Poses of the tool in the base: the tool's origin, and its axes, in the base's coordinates. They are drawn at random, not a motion.
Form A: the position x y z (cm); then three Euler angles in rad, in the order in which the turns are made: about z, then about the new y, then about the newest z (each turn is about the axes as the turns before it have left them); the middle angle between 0 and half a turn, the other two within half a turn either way.
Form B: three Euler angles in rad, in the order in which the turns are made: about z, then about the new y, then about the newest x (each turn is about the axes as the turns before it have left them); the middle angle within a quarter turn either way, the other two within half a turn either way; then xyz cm. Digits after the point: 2 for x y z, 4 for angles.
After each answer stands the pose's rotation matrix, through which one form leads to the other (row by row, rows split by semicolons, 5 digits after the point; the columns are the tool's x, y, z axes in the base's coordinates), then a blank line. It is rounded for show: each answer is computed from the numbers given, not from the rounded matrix.
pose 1, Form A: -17.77 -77.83 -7.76 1.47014 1.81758 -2.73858
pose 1, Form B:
0.4197 -1.1018 -2.1418 -17.77 -77.83 -7.76
0.41279 0.90560 0.09744; 0.18417 -0.18776 0.96479; 0.89201 -0.38031 -0.24429

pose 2, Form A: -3.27 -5.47 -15.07 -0.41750 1.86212 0.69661
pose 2, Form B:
1.4840 0.8252 2.0080 -3.27 -5.47 -15.07
0.05878 0.47947 0.87559; 0.67584 0.62641 -0.38839; -0.73470 0.61459 -0.28722

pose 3, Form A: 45.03 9.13 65.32 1.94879 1.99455 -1.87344
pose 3, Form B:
0.5057 -0.2751 -2.0123 45.03 9.13 65.32
0.84194 0.42186 -0.33641; 0.46618 -0.25479 0.84720; 0.27168 -0.87012 -0.41119

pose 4, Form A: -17.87 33.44 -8.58 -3.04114 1.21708 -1.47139
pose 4, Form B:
1.7058 0.0932 -1.2155 -17.87 33.44 -8.58
-0.13399 -0.33299 -0.93336; 0.98660 -0.13331 -0.09408; -0.09310 -0.93346 0.34639

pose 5, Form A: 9.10 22.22 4.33 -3.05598 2.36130 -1.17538
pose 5, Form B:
1.3680 0.2744 -2.4014 9.10 22.22 4.33
0.19385 0.68640 -0.70091; 0.94287 -0.32770 -0.06015; -0.27098 -0.64920 -0.71071

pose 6, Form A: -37.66 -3.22 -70.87 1.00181 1.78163 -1.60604
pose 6, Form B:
-0.5616 -0.0345 -1.7818 -37.66 -3.22 -70.87
0.84590 -0.08300 0.52685; -0.53223 -0.19518 0.82379; 0.03446 -0.97725 -0.20928

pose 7, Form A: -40.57 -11.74 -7.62 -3.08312 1.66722 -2.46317
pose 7, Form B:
1.7481 -0.8866 -1.7237 -40.57 -11.74 -7.62
-0.11150 0.01482 -0.99365; 0.62211 0.78076 -0.05817; 0.77495 -0.62465 -0.09627

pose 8, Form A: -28.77 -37.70 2.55 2.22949 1.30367 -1.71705
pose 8, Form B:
0.6198 -0.1410 -1.3009 -28.77 -37.70 2.55
0.80590 -0.04460 -0.59038; 0.57513 0.29571 0.76275; 0.14056 -0.95424 0.26396

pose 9, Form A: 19.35 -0.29 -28.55 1.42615 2.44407 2.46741
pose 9, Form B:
2.2324 -0.5257 2.6596 19.35 -0.29 -28.55
-0.53143 0.84202 0.09259; 0.68248 0.36085 0.63561; 0.50179 0.40097 -0.76644

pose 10, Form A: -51.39 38.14 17.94 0.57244 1.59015 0.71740
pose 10, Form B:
2.1654 0.8532 1.6002 -51.39 38.14 17.94
-0.36838 -0.39747 0.84042; 0.54472 0.64028 0.54158; -0.75338 0.65730 -0.01935

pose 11, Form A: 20.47 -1.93 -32.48 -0.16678 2.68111 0.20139
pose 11, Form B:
2.7507 0.4505 3.0427 20.47 -1.93 -32.48
-0.83235 0.33936 0.43821; 0.34297 0.93645 -0.07377; -0.43540 0.08889 -0.89584

